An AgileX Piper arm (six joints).
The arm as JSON. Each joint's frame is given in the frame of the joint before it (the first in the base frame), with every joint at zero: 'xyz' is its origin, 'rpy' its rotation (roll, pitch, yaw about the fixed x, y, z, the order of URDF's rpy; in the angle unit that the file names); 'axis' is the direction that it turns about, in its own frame. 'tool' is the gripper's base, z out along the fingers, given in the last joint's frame.
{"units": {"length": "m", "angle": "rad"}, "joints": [
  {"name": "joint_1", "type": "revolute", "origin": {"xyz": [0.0, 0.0, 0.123], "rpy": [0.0, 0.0, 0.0]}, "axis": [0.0, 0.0, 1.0]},
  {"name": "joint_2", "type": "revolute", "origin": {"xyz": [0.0, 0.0, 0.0], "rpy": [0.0, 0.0, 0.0]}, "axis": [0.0, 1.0, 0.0]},
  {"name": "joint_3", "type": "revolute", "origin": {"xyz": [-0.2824, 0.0, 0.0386], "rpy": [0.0, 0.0, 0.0]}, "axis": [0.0, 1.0, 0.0]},
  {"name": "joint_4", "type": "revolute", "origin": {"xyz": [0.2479, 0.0, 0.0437], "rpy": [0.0, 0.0, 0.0]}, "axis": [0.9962, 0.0, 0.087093]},
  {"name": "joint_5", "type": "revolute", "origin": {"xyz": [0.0, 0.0, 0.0], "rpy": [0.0, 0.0, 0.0]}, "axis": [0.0, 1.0, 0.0]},
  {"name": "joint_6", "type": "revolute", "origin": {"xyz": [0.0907, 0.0, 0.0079], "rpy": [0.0, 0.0, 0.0]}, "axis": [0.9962, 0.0, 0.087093]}
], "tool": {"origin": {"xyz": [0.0, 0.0, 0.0], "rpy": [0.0, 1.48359, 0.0]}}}
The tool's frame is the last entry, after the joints.
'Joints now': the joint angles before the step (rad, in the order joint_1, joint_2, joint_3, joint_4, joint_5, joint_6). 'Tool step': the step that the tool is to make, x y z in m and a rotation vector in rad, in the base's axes. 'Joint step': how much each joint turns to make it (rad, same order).
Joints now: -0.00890 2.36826 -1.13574 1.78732 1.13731 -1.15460
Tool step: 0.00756 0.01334 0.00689 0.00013 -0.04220 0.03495
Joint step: 0.03401 0.00001 -0.04321 -0.00142 0.00000 0.00113
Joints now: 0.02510 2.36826 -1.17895 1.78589 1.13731 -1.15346
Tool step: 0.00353 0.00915 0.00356 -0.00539 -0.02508 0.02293
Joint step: 0.02309 -0.00002 -0.02387 -0.00177 -0.00533 -0.00238
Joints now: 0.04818 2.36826 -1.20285 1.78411 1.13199 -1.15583
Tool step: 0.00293 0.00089 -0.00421 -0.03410 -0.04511 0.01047
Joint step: 0.00367 0.01326 -0.01530 -0.00085 -0.01938 -0.05155
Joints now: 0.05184 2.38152 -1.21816 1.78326 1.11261 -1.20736
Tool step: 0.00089 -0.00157 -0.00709 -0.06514 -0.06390 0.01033
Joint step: 0.00001 0.01090 -0.00176 0.00001 -0.03957 -0.08976
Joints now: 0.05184 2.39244 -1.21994 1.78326 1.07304 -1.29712
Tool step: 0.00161 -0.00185 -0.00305 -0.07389 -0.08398 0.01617
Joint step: 0.00001 0.00000 -0.00088 0.00090 -0.04347 -0.10411
